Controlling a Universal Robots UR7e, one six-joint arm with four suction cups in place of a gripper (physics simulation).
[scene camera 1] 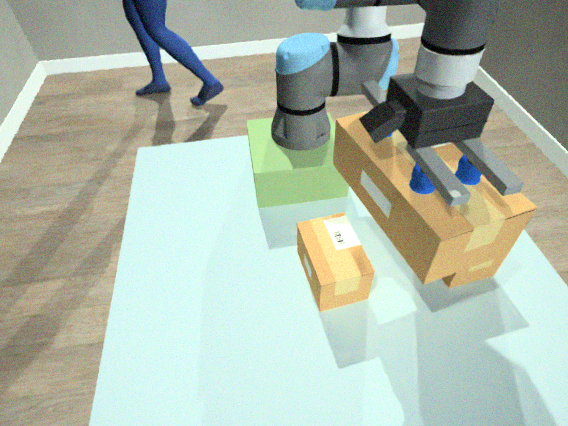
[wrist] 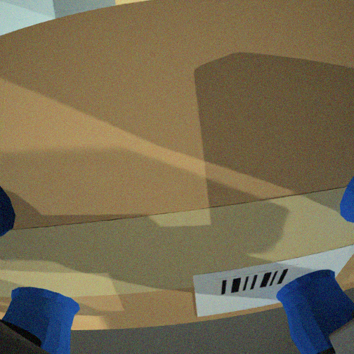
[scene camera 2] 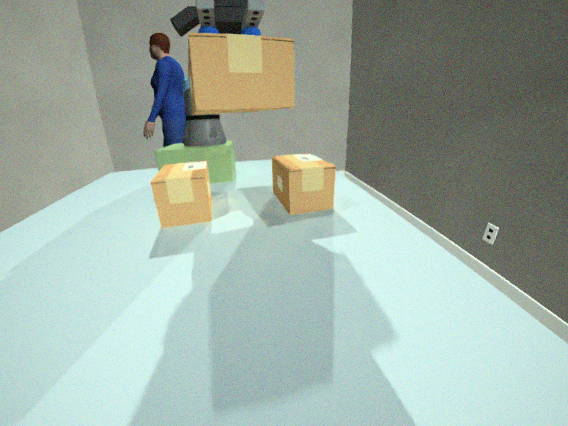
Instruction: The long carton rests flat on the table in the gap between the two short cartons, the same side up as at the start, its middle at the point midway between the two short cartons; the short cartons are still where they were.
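Places are measured from the arm's base along level axes (x left, y back, z up), in metres.
Where they show: arm's base, origin of its link: (scene camera 1: pixel 300 133) (scene camera 2: pixel 205 143).
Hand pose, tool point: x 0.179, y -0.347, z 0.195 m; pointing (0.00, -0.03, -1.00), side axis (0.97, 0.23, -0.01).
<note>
Each offset is from my tool point to the centre of the thing. Level surfaces: height alone.
The long carton {dy -0.011, dx -0.001, dz -0.037 m} (scene camera 1: pixel 400 225) (scene camera 2: pixel 242 92) (wrist: pixel 125 180) hangs roughly level under my suction gripper (scene camera 1: pixel 445 175) (scene camera 2: pixel 230 30) (wrist: pixel 177 260), whose blue cups touch its top; tape and a barcode label show there. It is well clear of the table, higher than both short cartons. One short carton {dy -0.012, dx -0.125, dz -0.252 m} (scene camera 1: pixel 332 255) (scene camera 2: pixel 182 200) stands upright, left of the long carton in scene camera 1. The other short carton {dy +0.037, dx +0.141, dz -0.252 m} (scene camera 1: pixel 470 277) (scene camera 2: pixel 305 185) stands upright at right in scene camera 2; the long carton mostly hides it in scene camera 1. A gap lies between the short cartons.
The pale table {dz -0.302 m} (scene camera 1: pixel 165 300) (scene camera 2: pixel 100 300) bears broad shadows. The green base block (scene camera 1: pixel 300 185) (scene camera 2: pixel 220 165) with the arm's base stands behind the short cartons in scene camera 2. A person in blue (scene camera 1: pixel 175 50) (scene camera 2: pixel 170 95) is beyond the table. A dark wall (scene camera 2: pixel 450 125) is at right.
</note>
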